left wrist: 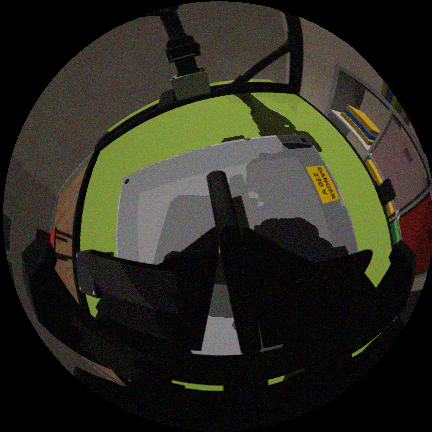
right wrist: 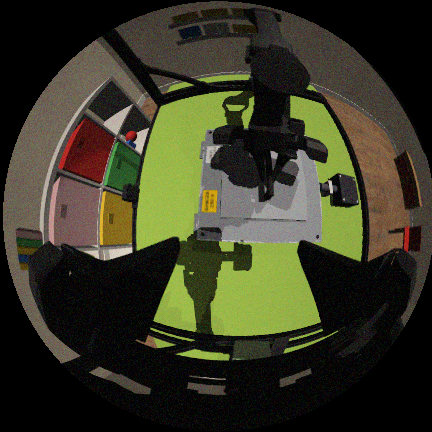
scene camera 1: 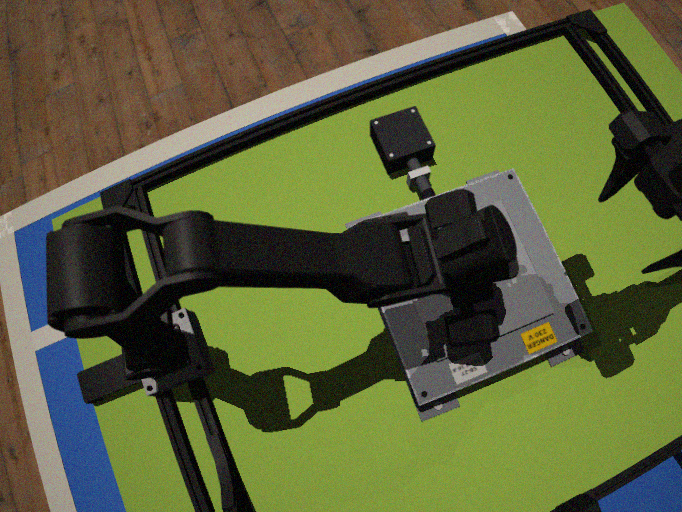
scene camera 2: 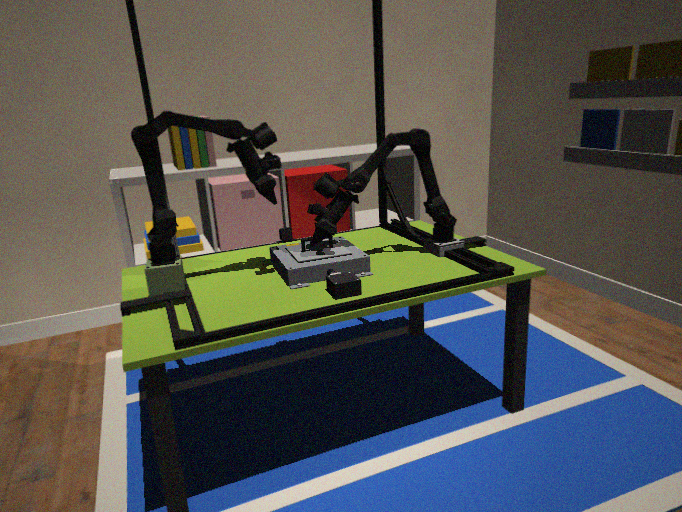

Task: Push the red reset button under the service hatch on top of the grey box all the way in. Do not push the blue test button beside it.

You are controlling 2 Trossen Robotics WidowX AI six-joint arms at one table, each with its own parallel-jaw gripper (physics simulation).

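Observation:
The grey box (scene camera 1: 429, 380) (scene camera 2: 319, 272) (left wrist: 126, 200) (right wrist: 270, 233) stands on the green table. The service hatch (left wrist: 150, 215) (right wrist: 250, 207), a light grey panel on its top, looks flat. A black handle bar (left wrist: 218, 192) rises from the hatch. My left gripper (scene camera 2: 320, 248) (left wrist: 230, 233) (right wrist: 266, 181) is shut on this bar, low over the box. Its fingertips are hidden under the arm in scene camera 1. My right gripper (scene camera 1: 622, 235) (scene camera 2: 273, 201) (right wrist: 241, 245) is open and empty, raised beside the box. The red and blue buttons do not show.
A small black box (scene camera 1: 402, 135) (scene camera 2: 343, 285) (right wrist: 344, 190) joins the grey box by a short cable gland. A yellow danger label (scene camera 1: 538, 337) (left wrist: 322, 184) (right wrist: 209, 201) is on the grey box. Black frame rails (scene camera 1: 352, 99) edge the table. A shelf unit stands behind it in scene camera 2.

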